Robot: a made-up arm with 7 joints. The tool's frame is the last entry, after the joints.
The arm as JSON. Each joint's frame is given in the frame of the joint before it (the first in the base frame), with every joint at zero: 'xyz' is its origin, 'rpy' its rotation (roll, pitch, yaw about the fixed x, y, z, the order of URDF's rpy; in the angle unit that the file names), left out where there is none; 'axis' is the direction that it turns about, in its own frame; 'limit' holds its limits. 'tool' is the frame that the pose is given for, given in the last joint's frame.
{
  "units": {
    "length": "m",
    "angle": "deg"
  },
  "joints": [
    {
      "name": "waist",
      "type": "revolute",
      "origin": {
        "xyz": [
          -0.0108,
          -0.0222,
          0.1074
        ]
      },
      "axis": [
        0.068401,
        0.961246,
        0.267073
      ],
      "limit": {
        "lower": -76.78,
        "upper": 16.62
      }
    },
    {
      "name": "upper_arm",
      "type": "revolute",
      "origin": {
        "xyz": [
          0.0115,
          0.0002,
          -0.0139
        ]
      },
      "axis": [
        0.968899,
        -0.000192,
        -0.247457
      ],
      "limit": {
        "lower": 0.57,
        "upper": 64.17
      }
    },
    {
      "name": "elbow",
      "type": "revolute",
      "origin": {
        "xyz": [
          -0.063,
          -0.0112,
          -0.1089
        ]
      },
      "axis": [
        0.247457,
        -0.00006,
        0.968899
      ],
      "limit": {
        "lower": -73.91,
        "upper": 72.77
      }
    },
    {
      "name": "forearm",
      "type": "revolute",
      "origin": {
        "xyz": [
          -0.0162,
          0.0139,
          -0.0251
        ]
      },
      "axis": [
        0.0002,
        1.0,
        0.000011
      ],
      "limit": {
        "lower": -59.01,
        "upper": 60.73
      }
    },
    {
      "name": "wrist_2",
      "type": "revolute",
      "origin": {
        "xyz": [
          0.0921,
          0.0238,
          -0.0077
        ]
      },
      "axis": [
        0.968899,
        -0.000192,
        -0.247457
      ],
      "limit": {
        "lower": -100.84,
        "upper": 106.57
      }
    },
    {
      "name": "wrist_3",
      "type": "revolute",
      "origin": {
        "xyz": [
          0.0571,
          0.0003,
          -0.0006
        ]
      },
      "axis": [
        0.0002,
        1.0,
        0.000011
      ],
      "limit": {
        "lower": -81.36,
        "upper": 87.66
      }
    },
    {
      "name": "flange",
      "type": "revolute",
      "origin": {
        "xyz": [
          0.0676,
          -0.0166,
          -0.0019
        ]
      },
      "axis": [
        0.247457,
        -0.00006,
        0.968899
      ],
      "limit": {
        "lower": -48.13,
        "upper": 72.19
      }
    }
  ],
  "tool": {
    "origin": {
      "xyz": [
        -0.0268,
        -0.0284,
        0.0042
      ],
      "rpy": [
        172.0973,
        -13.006,
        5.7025
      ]
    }
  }
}
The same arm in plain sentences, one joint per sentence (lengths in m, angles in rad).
The arm has seven revolute joints in a row. What follows holds with every joint at zero, and every direction is one of the base frame's. The first joint is mounted 0.0108 m along -x and 0.0222 m along -y and 0.1074 m along +z from the base frame's origin and rotates about the direction (0.068403, 0.961235, 0.26711), from -1.3401 to 0.2901 rad. The second joint is mounted 0.0115 m along +x and 0.0002 m along +y and 0.0139 m along -z from the first joint and rotates about the direction (0.968889, -0.0002, -0.247497), from 0.0099 to 1.12 rad. The third joint is mounted 0.063 m along -x and 0.0112 m along -y and 0.1089 m along -z from the second joint and rotates about the direction (0.247497, -0.0001, 0.968889), from -1.29 to 1.2701 rad. The fourth joint is mounted 0.0162 m along -x and 0.0139 m along +y and 0.0251 m along -z from the third joint and rotates about the direction (0.0002, 1, 0), from -1.0299 to 1.0599 rad. The fifth joint is mounted 0.0921 m along +x and 0.0238 m along +y and 0.0077 m along -z from the fourth joint and rotates about the direction (0.968889, -0.0002, -0.247497), from -1.76 to 1.86 rad. The sixth joint is mounted 0.0571 m along +x and 0.0003 m along +y and 0.0006 m along -z from the fifth joint and rotates about the direction (0.0002, 1, 0), from -1.42 to 1.53 rad. The seventh joint is mounted 0.0676 m along +x and 0.0166 m along -y and 0.0019 m along -z from the sixth joint and rotates about the direction (0.247497, -0.0001, 0.968889), from -0.84 to 1.26 rad. The tool frame, which is the frame that the pose is given for, is mounted 0.0268 m along -x and 0.0284 m along -y and 0.0042 m along +z from the seventh joint; its axes are the base frame's turned by roll 3.0037, pitch -0.227 and yaw 0.0995 rad (as in URDF: about the fixed x, then y, then z).
